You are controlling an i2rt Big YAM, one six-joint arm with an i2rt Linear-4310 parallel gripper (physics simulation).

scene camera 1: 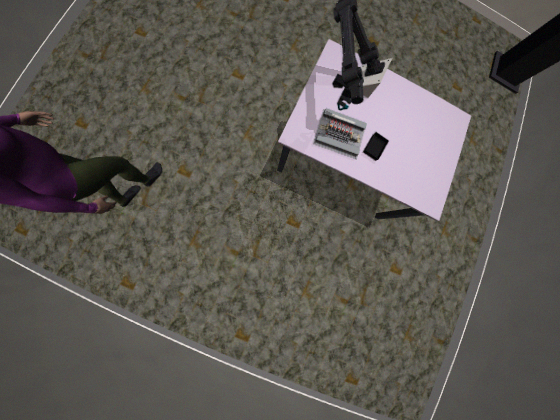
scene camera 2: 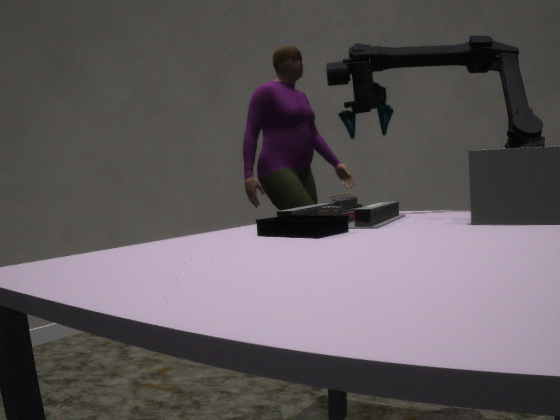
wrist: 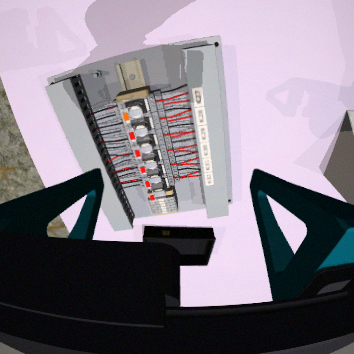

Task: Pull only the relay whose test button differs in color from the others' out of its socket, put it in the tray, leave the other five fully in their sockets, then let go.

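Seen in the pictures: gripper, fingertip midpoint: (scene camera 1: 342,103) (scene camera 2: 368,137) (wrist: 176,176); arm's base, origin of the base link: (scene camera 1: 374,70) (scene camera 2: 530,177).
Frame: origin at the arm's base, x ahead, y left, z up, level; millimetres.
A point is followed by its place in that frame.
Note:
In the wrist view, six relays stand in a row in their sockets on a grey panel (wrist: 155,62) @[x 467, y -176, z -97 mm] (scene camera 1: 337,145). The relay with the orange test button (wrist: 135,111) @[x 494, y -124, z -32 mm] is at the far end of the row, beside a tan end piece. The other five, such as its neighbour (wrist: 141,131) @[x 490, y -96, z -32 mm], have red buttons. A black tray (wrist: 200,246) @[x 405, y 250, z -97 mm] (scene camera 1: 376,146) @[x 454, y 235, z -97 mm] (scene camera 2: 302,227) @[x 429, y 286, z -79 mm] stands beside the panel, at the other end of the row, and looks empty. My gripper (wrist: 176,176) @[x 444, y -128, z 124 mm] (scene camera 2: 368,136) @[x 444, y -128, z 124 mm] (scene camera 1: 343,105) @[x 444, y -128, z 124 mm] is open and empty, pointing down, high above the table and apart from the relays.
Two raised grey wire ducts (wrist: 82,150) @[x 594, y -64, z -57 mm] (wrist: 215,150) @[x 386, y -45, z -57 mm] flank the relays, with red and black wires between. A grey box-like stand (scene camera 2: 515,187) @[x 30, y 58, z -20 mm] is under the arm's base. A person in purple (scene camera 1: 37,165) (scene camera 2: 286,125) stands beyond the table (scene camera 1: 415,150) @[x 339, y 517, z -100 mm] (scene camera 2: 280,290) @[x 218, y 708, z -100 mm].

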